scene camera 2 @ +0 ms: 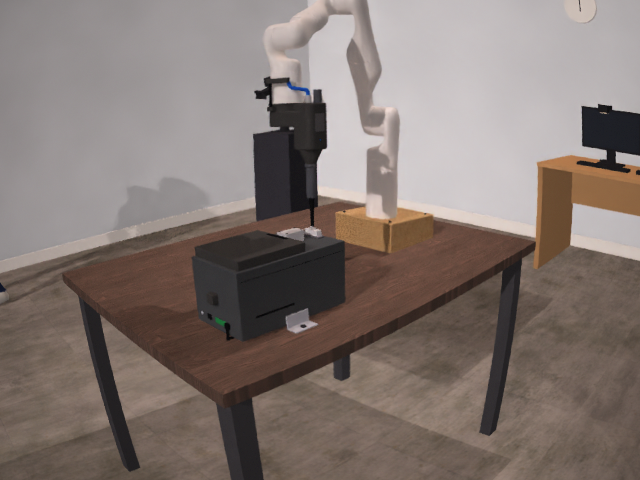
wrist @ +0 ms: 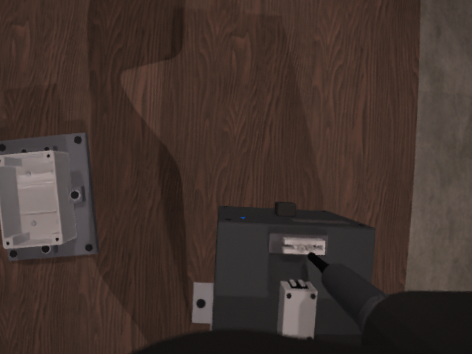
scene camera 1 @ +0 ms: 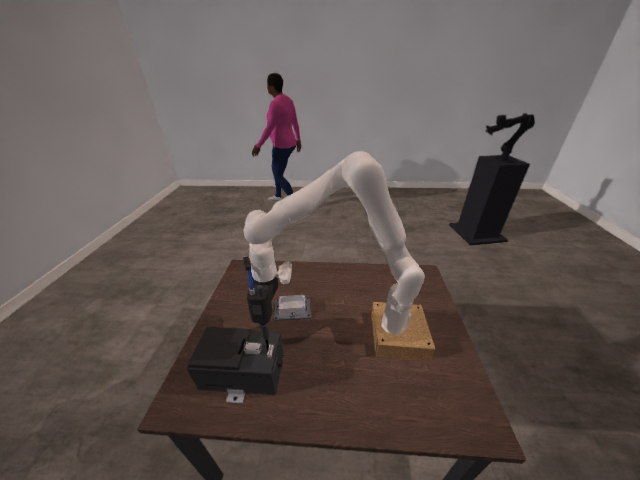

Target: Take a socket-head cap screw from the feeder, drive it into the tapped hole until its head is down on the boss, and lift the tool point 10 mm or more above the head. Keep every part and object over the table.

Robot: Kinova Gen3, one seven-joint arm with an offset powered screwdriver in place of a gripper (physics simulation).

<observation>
I see a black screw feeder (scene camera 2: pixel 318 285).
</observation>
